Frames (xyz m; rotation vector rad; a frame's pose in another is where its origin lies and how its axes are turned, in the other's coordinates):
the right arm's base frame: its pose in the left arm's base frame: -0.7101 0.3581 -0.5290 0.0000 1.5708 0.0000
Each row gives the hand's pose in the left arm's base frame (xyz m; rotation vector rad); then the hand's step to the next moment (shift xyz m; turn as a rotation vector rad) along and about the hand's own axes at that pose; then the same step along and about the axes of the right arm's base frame.
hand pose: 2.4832 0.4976 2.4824 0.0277 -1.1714 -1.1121
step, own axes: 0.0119 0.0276 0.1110 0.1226 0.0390 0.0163
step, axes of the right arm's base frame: -0.0733 0.0616 -0.0637 -0.1156 -0.0580 0.0089
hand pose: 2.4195 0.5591 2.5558 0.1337 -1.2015 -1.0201
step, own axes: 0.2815 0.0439 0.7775 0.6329 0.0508 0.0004
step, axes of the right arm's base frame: -0.5421 0.1447 -0.6090 -0.4754 -0.4200 0.0267
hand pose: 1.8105 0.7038 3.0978 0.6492 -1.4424 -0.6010
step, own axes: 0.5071 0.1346 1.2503 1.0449 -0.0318 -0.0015
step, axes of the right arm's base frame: -0.4741 -0.3232 -1.2285 -0.7016 -0.7735 0.0479
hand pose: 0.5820 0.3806 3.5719 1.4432 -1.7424 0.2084
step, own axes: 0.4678 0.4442 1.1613 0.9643 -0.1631 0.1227
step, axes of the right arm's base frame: 0.2501 -0.8969 -0.9475 -0.5197 -0.8315 0.1000
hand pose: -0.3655 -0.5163 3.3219 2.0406 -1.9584 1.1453
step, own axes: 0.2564 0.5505 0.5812 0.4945 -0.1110 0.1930
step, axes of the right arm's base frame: 0.5037 -0.6211 -0.2591 -0.1851 -0.4920 0.1333
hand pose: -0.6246 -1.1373 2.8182 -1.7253 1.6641 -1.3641
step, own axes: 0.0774 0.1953 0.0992 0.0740 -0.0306 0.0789
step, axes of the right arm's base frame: 0.1746 -0.1485 -0.0378 -0.0162 -0.0875 0.0686
